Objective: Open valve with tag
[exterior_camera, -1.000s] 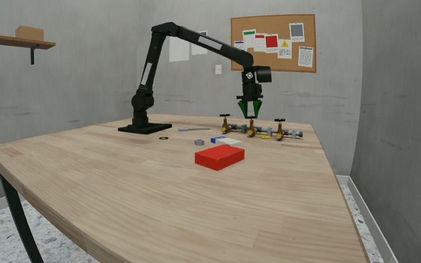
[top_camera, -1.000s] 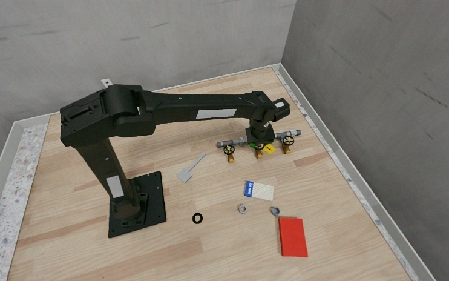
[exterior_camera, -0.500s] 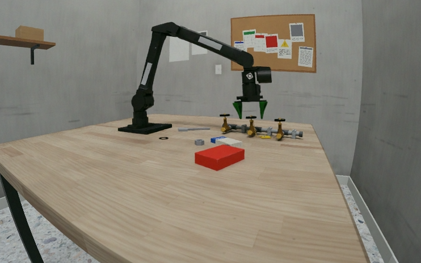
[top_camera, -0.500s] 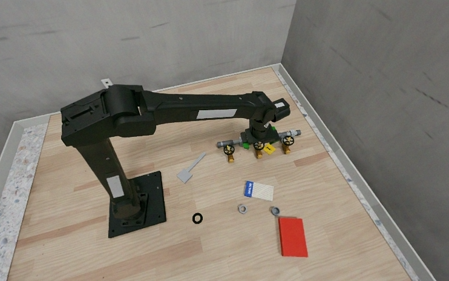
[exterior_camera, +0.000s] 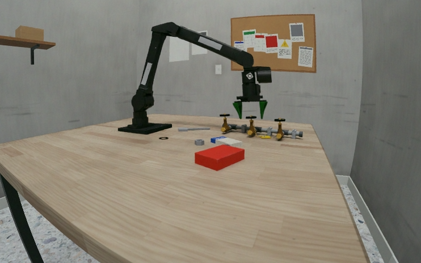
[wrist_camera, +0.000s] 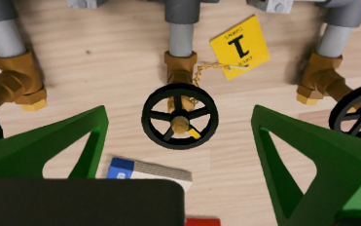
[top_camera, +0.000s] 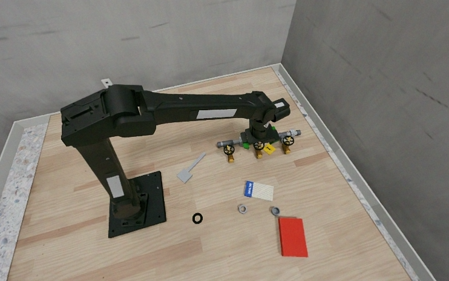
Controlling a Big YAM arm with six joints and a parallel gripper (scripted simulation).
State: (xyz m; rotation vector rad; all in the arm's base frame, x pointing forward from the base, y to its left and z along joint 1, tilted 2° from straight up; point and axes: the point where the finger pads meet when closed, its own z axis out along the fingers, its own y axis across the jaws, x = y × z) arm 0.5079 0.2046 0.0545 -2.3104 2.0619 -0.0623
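The yellow tag lies 8 cm below my hand, 7 cm ahead of it and 1 cm to the left of it. Round my hand: grey scraper (30 cm behind, 8 cm below, 5 cm to the right); white card (17 cm to the right, 8 cm below, 2 cm behind); red block (34 cm to the right, 7 cm below, 7 cm ahead).
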